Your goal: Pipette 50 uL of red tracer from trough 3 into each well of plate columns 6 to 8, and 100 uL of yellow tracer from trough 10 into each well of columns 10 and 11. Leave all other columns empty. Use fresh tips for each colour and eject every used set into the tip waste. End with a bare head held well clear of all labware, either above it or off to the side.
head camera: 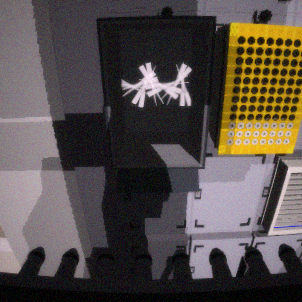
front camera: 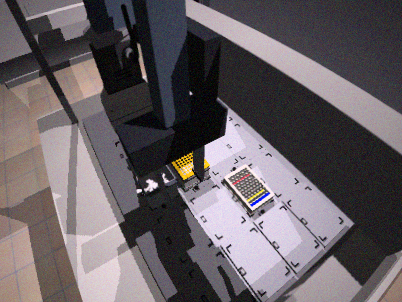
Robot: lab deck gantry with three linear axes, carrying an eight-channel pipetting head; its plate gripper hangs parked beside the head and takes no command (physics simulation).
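The pipetting head (front camera: pixel 145 147) is at the tip waste and hides part of it in the front view. Its eight dark nozzles (head camera: pixel 181 255) show along the bottom of the head view with no tips on them. The tip waste (head camera: pixel 102 60) holds a tangle of loose white tips (front camera: pixel 150 186) (head camera: pixel 150 82). The yellow tip rack (front camera: pixel 189 172) (head camera: pixel 224 110) has three rows of tips at one end; its other holes are dark. The trough block (front camera: pixel 270 199) (head camera: pixel 273 227) shows red, yellow and blue troughs in the front view. The parked plate gripper (front camera: pixel 199 172) is open and empty, one finger hidden. The plate does not show.
The tip rack stands directly beside the tip waste, and a gripper finger hangs in front of the rack in the front view. The trough block stands to the right of the rack. The dark gantry column (front camera: pixel 167 60) rises above the head. Locating brackets mark the deck.
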